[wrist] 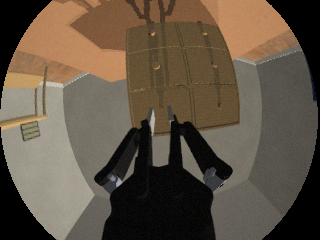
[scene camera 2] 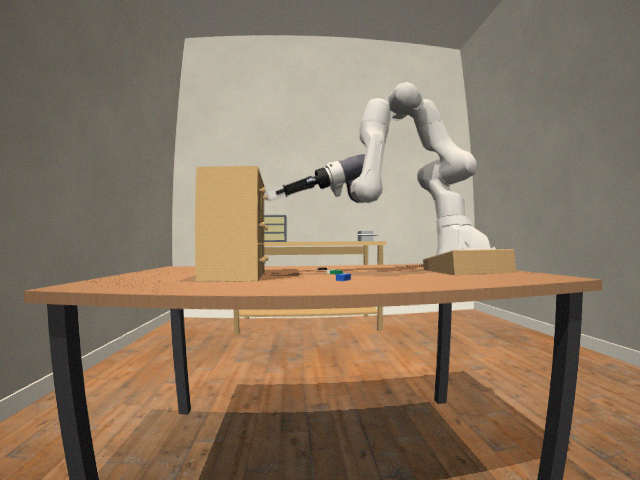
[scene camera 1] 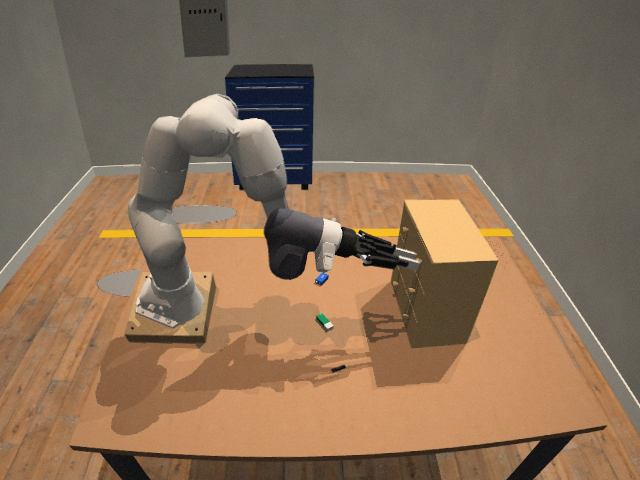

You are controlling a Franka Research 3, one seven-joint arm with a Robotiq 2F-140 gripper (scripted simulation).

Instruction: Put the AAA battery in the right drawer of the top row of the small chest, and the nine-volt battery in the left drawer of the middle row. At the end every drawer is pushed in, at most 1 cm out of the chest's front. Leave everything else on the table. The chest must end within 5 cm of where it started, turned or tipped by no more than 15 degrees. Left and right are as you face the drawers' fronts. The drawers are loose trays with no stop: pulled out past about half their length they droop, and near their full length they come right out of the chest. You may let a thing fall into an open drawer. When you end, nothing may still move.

Path:
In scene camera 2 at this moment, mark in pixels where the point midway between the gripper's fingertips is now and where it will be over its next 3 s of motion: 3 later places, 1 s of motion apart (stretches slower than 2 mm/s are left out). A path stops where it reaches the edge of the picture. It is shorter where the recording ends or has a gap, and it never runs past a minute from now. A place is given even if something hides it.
My gripper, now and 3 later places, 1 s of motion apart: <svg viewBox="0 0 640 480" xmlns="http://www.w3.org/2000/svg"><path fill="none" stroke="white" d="M267 197L264 197L271 197L280 198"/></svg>

